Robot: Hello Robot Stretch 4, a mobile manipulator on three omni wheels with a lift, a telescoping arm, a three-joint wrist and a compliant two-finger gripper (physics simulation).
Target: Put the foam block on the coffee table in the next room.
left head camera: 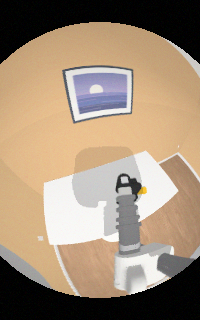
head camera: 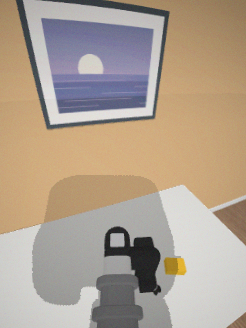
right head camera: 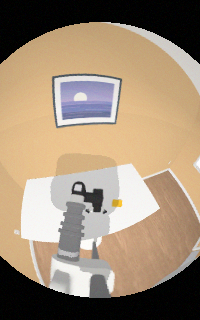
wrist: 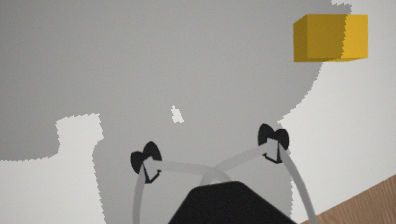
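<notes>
The foam block (head camera: 175, 266) (left head camera: 143, 190) (right head camera: 117, 203) (wrist: 330, 38) is a small yellow block lying on a white table (head camera: 207, 245) (left head camera: 62, 210) (right head camera: 135, 190) (wrist: 355, 110), toward its right part. In the left head view the black wrist hides part of the block. My gripper (right head camera: 96, 211) (wrist: 208, 145) is open, its two fingertips wide apart with nothing between them. It hangs over the table, to the left of the block. In the wrist view the block is at the upper right, beyond and to the right of the fingertips. The coffee table does not show.
The wall (head camera: 200, 140) with a framed seascape picture (head camera: 100, 95) (left head camera: 102, 95) (right head camera: 87, 102) rises behind the table. Wooden floor (left head camera: 165, 220) (right head camera: 150, 230) (wrist: 370, 205) lies past the table's right and front edges. My arm (head camera: 117, 300) reaches over the table, and its shadow falls there.
</notes>
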